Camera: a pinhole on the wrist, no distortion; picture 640 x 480 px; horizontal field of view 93.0 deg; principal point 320.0 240.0 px. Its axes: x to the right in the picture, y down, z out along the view. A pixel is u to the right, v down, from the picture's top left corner.
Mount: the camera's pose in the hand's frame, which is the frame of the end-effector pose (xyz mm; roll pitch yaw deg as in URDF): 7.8 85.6 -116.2 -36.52 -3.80 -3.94
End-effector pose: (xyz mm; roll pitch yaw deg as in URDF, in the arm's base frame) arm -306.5 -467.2 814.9 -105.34 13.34 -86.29
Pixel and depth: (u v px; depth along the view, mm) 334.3 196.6 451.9
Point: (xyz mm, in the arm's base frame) -115.6 -386.8 453.5
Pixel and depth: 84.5 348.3 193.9
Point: -400.8 -280.2 599.2
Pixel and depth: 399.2 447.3 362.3
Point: -403.9 -479.3 315.6
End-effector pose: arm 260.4 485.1 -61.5 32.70 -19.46 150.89
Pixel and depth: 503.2 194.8 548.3
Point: 112.6 497.7 524.2
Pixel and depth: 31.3 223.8 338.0
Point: 521.1 144.9 97.4
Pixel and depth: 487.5 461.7 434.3
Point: -79.2 150.6 372.5
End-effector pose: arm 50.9 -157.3 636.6 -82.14 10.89 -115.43
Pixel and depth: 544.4 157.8 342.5
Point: 190.8 -457.6 427.6
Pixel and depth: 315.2 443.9 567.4
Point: 286.8 -151.9 -63.4
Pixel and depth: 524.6 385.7 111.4
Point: 5.8 -188.8 428.6
